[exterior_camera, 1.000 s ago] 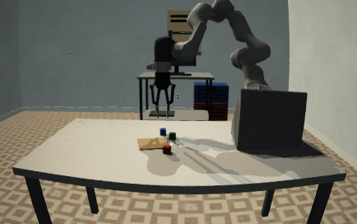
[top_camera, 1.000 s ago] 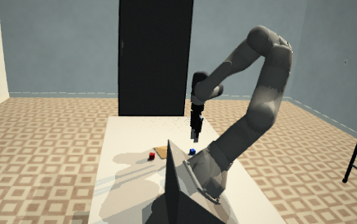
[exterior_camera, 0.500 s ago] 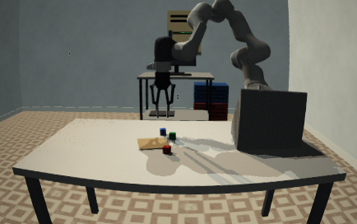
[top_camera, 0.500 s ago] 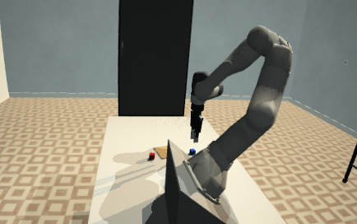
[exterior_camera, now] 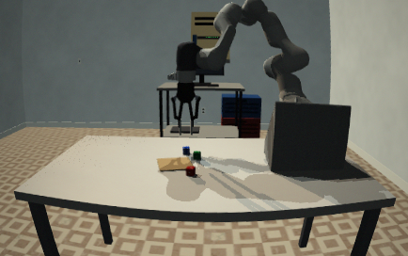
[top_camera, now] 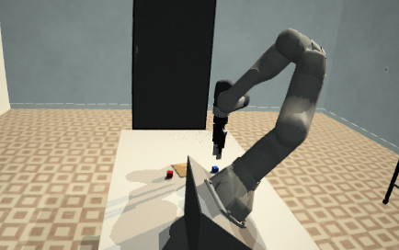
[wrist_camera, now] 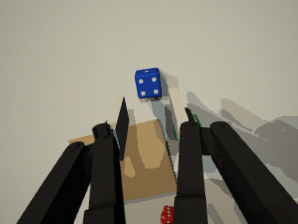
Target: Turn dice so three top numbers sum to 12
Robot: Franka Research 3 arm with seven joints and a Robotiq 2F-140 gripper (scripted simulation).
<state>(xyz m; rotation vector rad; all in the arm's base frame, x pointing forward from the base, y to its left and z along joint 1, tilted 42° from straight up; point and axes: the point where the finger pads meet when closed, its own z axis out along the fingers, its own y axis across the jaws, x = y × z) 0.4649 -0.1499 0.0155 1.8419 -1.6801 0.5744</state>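
Now: hand 110 mm above the blue die. The rest, counted from my hand: red die (30 mm behind, 250 mm to the left, 110 mm below); then green die (50 mm behind, 70 mm to the left, 110 mm below); then tan mat (40 mm ahead, 140 mm to the left, 120 mm below).
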